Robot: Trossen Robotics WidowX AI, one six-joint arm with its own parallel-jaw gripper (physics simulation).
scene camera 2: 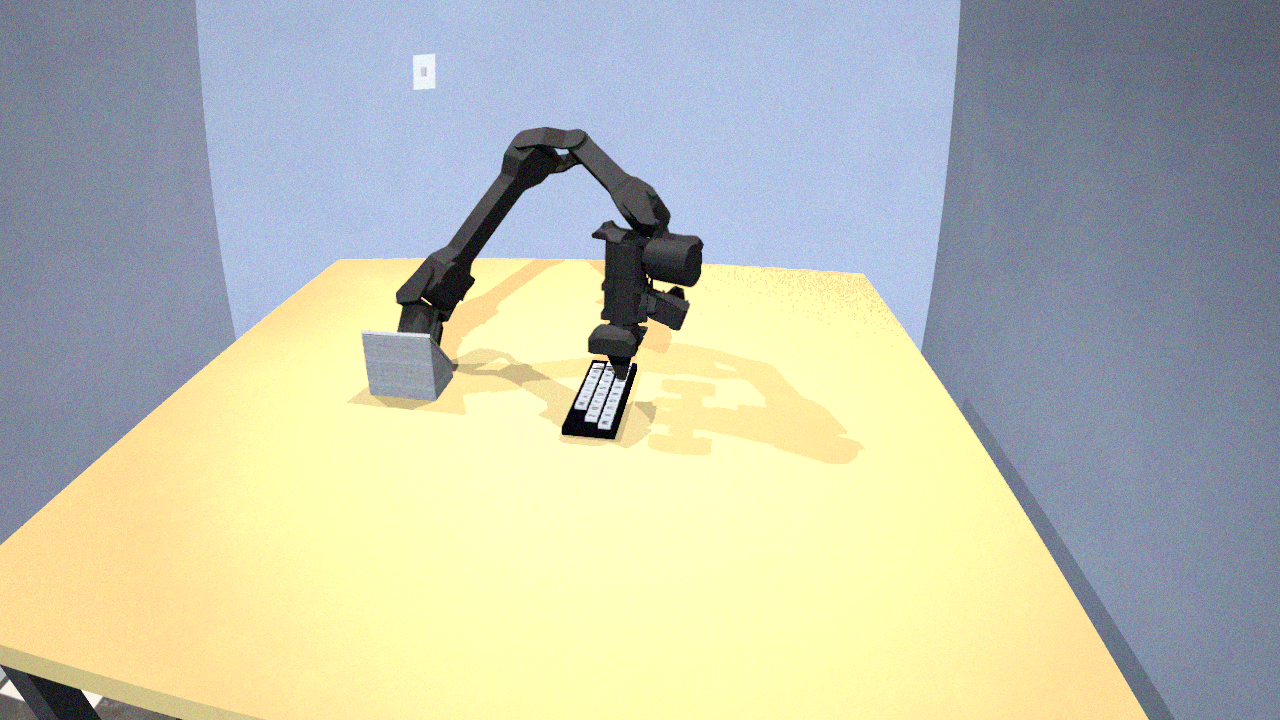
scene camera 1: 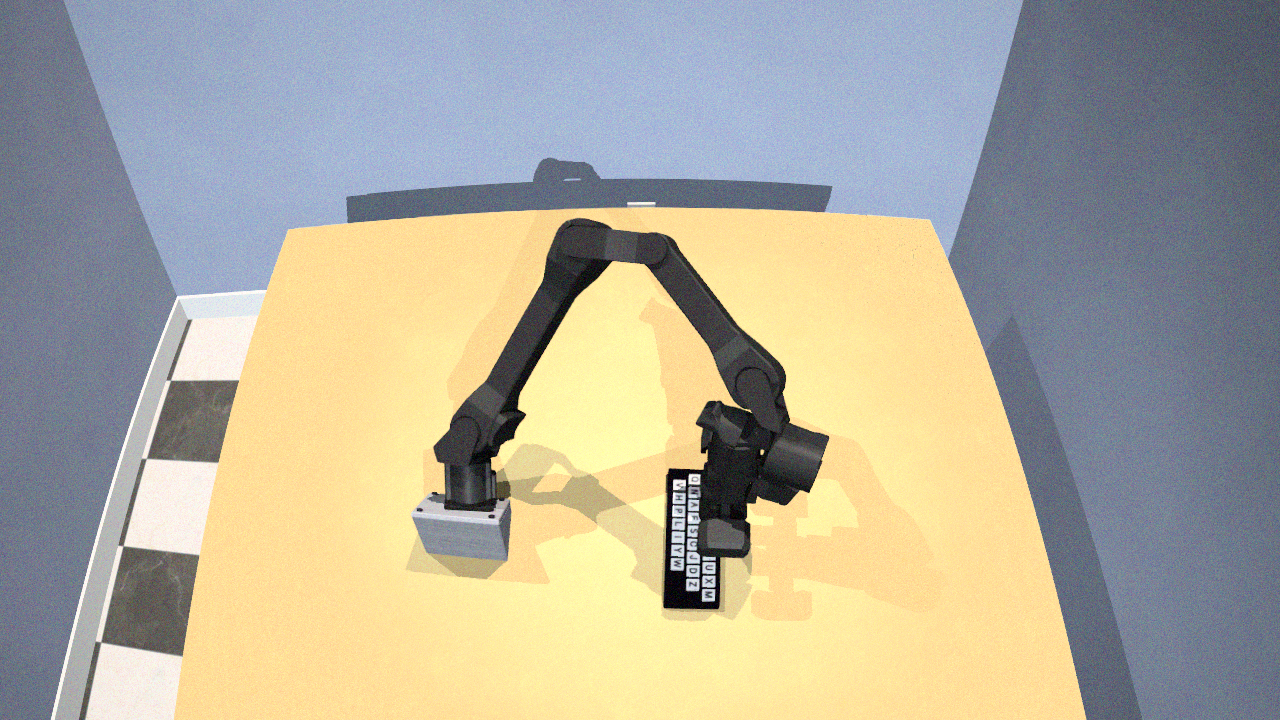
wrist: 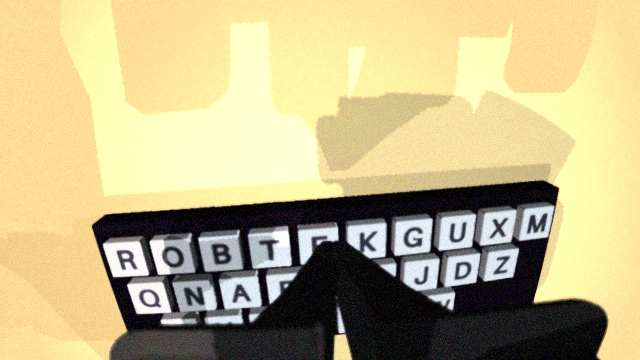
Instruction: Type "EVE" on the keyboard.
Note:
I see my gripper (scene camera 1: pixel 716 524) and a key (wrist: pixel 310 236).
My gripper also shows in scene camera 2 (scene camera 2: pixel 621 378) and in the wrist view (wrist: pixel 332 251).

